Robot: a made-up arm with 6 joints. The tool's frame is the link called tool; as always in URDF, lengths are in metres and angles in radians. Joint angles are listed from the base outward. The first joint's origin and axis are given. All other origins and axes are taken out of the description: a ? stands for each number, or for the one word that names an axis. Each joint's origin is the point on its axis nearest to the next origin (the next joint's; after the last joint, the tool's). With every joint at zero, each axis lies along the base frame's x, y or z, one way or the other. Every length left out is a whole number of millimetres.
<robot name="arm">
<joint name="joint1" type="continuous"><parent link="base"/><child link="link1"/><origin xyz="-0.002 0.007 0.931" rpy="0.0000 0.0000 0.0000"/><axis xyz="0 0 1"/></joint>
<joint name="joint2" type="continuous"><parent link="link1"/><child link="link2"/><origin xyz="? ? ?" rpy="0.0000 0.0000 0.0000"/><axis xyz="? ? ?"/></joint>
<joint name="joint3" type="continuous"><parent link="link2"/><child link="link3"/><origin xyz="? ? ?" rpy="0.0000 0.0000 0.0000"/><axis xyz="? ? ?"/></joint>
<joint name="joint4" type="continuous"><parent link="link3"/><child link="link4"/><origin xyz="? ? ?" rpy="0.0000 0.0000 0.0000"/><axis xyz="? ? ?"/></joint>
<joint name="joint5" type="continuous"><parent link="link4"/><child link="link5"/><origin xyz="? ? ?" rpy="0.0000 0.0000 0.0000"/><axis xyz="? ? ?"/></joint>
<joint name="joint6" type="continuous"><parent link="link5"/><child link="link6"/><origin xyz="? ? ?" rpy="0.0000 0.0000 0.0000"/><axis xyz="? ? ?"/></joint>
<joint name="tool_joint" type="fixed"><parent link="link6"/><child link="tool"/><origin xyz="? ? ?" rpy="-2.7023 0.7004 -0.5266"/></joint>
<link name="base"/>
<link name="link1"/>
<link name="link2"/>
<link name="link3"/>
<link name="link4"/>
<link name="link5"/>
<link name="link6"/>
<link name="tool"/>
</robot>
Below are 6 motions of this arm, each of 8 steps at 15 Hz.
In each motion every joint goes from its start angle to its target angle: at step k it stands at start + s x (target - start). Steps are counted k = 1, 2, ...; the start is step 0. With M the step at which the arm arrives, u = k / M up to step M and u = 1 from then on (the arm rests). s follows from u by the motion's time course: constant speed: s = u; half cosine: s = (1 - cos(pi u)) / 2; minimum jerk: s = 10 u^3 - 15 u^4 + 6 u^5.
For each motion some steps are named. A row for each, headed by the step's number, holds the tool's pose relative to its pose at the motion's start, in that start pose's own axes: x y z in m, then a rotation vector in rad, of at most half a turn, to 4 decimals.
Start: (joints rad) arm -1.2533 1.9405 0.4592 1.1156 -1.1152 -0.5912
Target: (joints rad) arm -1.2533 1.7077 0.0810 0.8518 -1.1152 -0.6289
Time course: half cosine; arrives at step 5
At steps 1, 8:
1: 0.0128 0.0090 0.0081 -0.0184 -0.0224 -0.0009
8: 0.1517 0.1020 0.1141 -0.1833 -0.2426 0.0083

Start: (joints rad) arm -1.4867 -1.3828 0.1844 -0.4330 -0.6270 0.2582
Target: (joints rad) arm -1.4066 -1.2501 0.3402 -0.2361 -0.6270 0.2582
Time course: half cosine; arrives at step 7
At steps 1, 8:
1: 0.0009 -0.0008 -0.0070 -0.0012 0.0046 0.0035
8: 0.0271 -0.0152 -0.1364 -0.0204 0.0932 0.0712

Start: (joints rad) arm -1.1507 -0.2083 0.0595 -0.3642 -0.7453 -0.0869
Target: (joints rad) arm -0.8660 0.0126 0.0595 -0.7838 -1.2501 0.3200
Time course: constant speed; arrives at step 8
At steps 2, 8:
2: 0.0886 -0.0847 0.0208 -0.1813 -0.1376 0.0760
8: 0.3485 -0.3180 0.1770 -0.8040 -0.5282 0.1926

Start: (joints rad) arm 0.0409 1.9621 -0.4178 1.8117 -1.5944 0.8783
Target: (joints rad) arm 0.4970 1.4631 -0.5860 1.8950 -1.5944 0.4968
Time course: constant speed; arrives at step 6
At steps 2, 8:
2: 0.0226 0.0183 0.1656 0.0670 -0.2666 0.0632
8: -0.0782 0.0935 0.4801 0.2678 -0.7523 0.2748

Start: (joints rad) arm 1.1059 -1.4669 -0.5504 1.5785 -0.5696 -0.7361
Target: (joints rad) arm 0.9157 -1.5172 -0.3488 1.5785 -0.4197 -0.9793
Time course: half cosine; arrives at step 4
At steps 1, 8:
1: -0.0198 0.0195 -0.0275 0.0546 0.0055 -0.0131
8: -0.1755 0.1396 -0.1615 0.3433 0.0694 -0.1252

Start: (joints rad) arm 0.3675 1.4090 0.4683 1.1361 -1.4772 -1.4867
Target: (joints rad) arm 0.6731 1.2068 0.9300 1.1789 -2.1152 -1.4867
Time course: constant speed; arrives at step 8
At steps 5, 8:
5: -0.4039 0.4491 -0.1679 0.3302 -0.1241 -0.0981
8: -0.5463 0.7946 -0.2787 0.4708 -0.2674 -0.1228

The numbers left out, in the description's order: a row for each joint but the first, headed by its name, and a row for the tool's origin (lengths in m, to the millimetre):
joint2: xyz -0.002 -0.002 0.000, axis 0 1 0
joint3: xyz 0.021 0.000 0.895, axis 0 -1 0
joint4: xyz 1.030 0.000 0.006, axis -1 0 0
joint5: xyz 0.000 -0.206 -0.011, axis 0 -1 0
joint6: xyz -0.007 0.000 0.015, axis -1 0 0
tool: xyz 0.000 0.003 -0.009

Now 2 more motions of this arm.
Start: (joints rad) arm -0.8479 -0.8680 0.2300 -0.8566 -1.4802 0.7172
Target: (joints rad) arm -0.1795 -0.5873 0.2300 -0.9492 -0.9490 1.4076
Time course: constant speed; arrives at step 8
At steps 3, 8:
3: 0.1533 -0.0101 -0.1106 -0.1481 0.2349 -0.1719
8: 0.3730 -0.2082 -0.2385 -0.2689 0.5981 -0.4062

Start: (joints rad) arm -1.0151 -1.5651 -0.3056 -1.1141 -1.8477 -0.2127
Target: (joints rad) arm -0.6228 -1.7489 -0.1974 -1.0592 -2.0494 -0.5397
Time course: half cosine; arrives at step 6
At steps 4, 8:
4: -0.0375 0.1729 0.1705 -0.1617 -0.0994 0.0328
8: -0.0441 0.2564 0.2123 -0.2071 -0.1249 0.0415

